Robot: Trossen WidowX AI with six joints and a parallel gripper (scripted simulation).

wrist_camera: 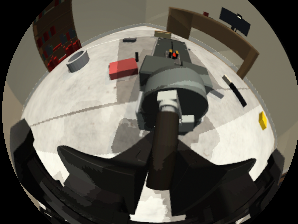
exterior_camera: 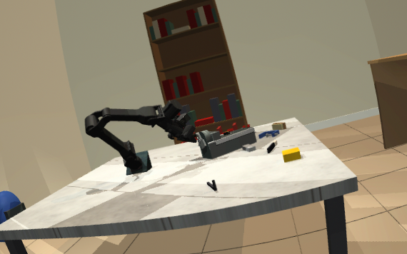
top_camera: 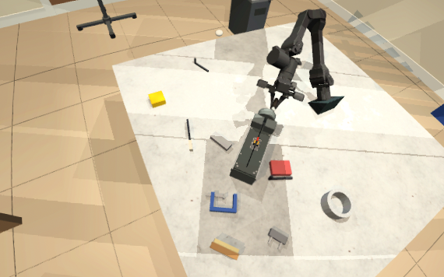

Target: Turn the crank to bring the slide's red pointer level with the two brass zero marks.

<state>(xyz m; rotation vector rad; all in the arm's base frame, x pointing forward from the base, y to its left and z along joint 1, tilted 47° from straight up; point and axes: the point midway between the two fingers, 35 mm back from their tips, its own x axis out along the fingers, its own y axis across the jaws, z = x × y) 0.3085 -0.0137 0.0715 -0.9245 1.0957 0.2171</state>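
My gripper tip is 3 cm below the crank handle, 1 cm to the left of it and 1 cm past it. From my gripper tip the other things lie so: grey block 22 cm ahead, 8 cm below, 2 cm to the right; then red pointer 13 cm ahead, 7 cm to the left, 1 cm below; then red block 20 cm to the left, 9 cm ahead, 8 cm below.
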